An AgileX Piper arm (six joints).
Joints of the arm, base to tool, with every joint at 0 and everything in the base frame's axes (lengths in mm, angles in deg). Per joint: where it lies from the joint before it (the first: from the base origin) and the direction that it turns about. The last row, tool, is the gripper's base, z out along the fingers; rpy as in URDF.
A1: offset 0 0 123 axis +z
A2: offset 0 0 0 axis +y
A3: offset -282.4 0 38.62 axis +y
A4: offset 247.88 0 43.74 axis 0.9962 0 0.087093
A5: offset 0 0 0 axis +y
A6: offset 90.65 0 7.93 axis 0.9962 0 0.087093
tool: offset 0 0 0 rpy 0 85 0
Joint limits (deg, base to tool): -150..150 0..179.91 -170..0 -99.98..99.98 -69.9..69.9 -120..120
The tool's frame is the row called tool.
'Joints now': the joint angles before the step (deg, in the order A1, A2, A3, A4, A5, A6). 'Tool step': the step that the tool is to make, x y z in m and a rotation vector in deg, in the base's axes. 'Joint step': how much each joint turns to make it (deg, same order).
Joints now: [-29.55, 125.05, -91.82, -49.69, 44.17, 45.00]
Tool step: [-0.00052, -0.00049, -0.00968, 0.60, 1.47, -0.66]
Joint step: [0.00, 1.19, -0.01, 0.00, 0.77, 0.20]
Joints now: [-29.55, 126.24, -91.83, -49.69, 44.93, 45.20]
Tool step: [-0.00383, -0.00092, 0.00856, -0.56, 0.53, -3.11]
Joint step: [0.01, -0.67, -0.74, 0.10, 3.39, 1.08]
